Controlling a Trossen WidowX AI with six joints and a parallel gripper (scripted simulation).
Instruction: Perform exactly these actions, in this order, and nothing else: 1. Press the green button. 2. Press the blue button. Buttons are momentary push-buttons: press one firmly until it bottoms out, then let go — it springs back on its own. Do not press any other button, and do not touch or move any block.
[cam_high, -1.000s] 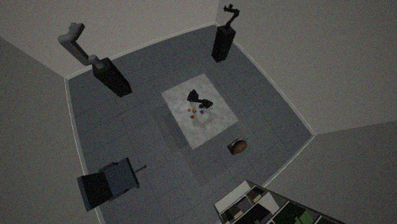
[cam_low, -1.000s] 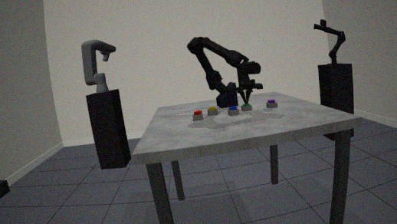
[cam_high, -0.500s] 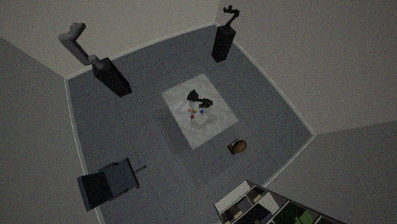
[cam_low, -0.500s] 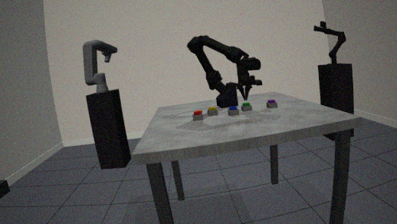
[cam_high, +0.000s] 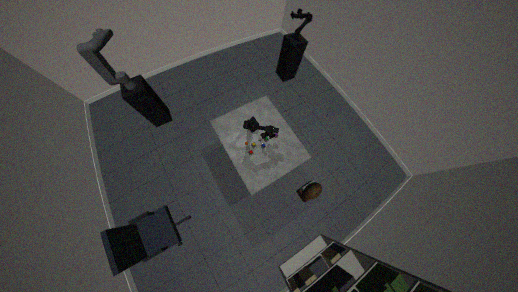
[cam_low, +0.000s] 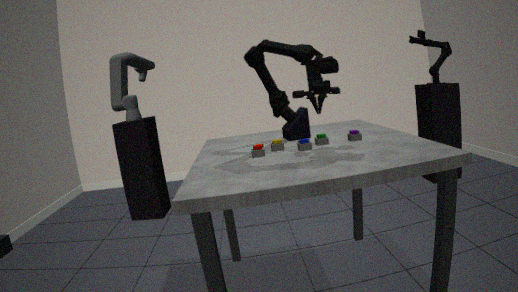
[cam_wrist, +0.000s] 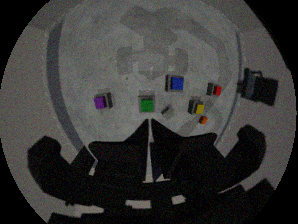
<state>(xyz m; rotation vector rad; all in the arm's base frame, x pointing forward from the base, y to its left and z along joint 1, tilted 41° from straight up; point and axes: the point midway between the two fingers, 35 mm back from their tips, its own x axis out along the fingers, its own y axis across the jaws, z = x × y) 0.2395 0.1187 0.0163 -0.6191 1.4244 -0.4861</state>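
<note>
The blue button is 90 mm below my gripper tip, 80 mm to the right of it and 60 mm ahead of it. From my gripper tip the other things lie so: yellow button (180 mm to the right, 90 mm below, 10 mm behind); green button (90 mm below); purple button (140 mm to the left, 90 mm below, 10 mm ahead).
</note>
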